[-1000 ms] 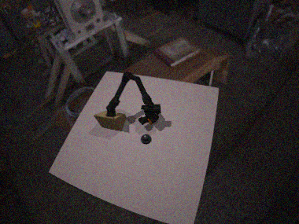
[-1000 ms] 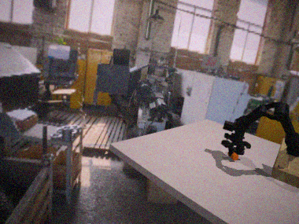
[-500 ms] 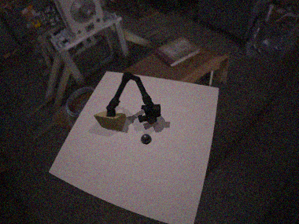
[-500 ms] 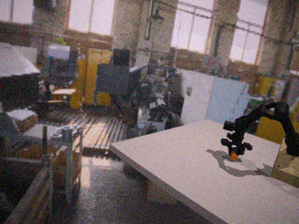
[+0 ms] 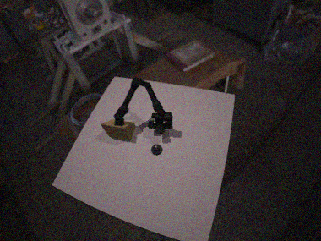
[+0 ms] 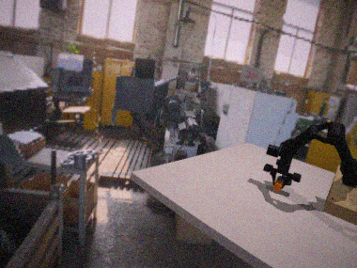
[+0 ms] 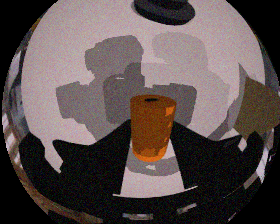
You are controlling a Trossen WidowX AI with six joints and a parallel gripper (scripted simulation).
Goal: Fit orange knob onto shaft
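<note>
The round dark pedestal lies 170 mm to the right of my gripper tip, 10 mm behind it and 10 mm above it. Round my gripper tip: orange knob 10 mm to the left, 10 mm above.
</note>
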